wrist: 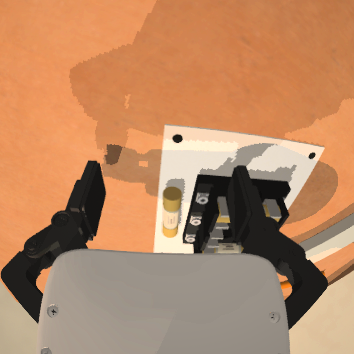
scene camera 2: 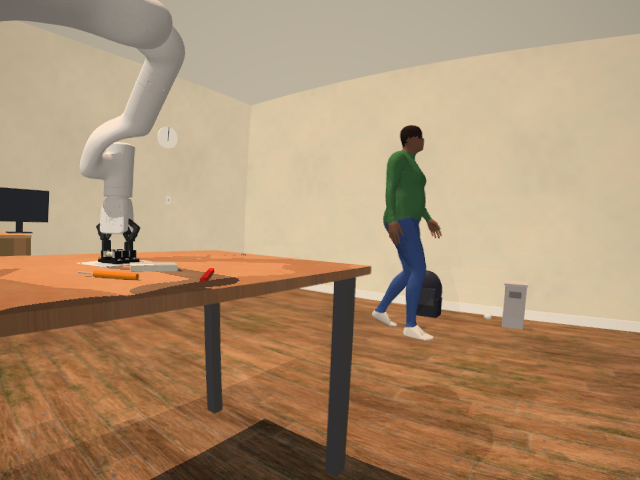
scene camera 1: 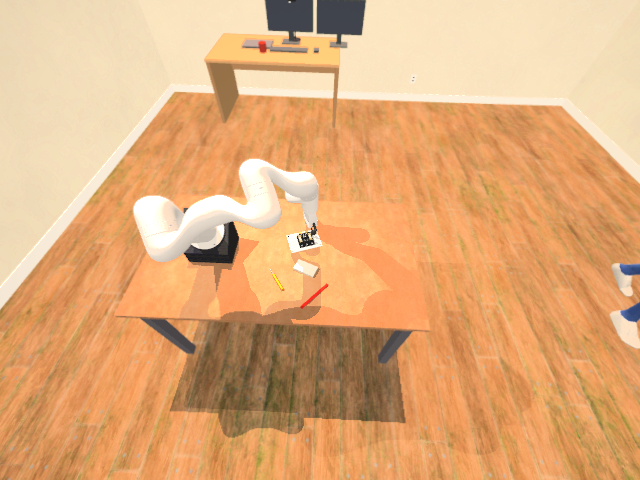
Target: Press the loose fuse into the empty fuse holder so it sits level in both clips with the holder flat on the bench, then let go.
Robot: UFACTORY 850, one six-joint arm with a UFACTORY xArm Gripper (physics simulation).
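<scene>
The loose fuse, with brass caps and a pale label, is on the white plate beside the black fuse holder, outside its clips. Its tilt is unclear. The right finger hides part of the holder and its metal clips, so which clips are filled and whether the holder is flat cannot be told. My gripper is open and low over the plate, one finger on each side of the fuse with gaps, the right one over the holder. It holds nothing.
A pale block lies in front of the plate. A yellow-orange tool and a red stick lie nearer the table's front edge. A person stands beyond the table.
</scene>
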